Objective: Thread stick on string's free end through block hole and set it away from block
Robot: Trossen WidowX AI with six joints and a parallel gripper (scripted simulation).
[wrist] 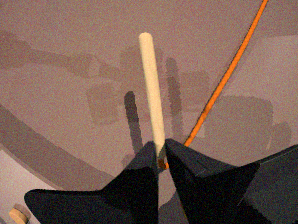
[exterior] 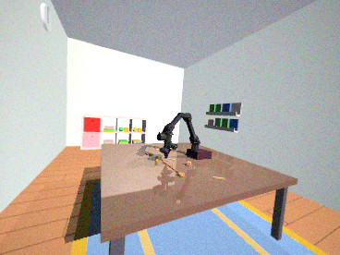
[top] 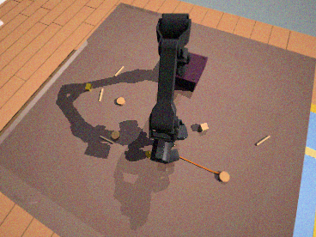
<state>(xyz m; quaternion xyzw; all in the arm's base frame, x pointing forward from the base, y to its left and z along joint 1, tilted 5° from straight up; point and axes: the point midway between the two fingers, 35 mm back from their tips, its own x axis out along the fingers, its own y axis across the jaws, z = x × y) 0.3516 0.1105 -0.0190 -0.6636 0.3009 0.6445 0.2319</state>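
The small wooden block lies 15 cm behind my gripper tip, 12 cm to the left of it and 1 cm below it. From my gripper tip the other things lie so: yellow cylinder 7 cm ahead, 3 cm to the right, 1 cm below; then thin wooden stick 1 cm to the left, 1 cm behind; then yellow cube 50 cm to the right, 7 cm behind, 2 cm below.
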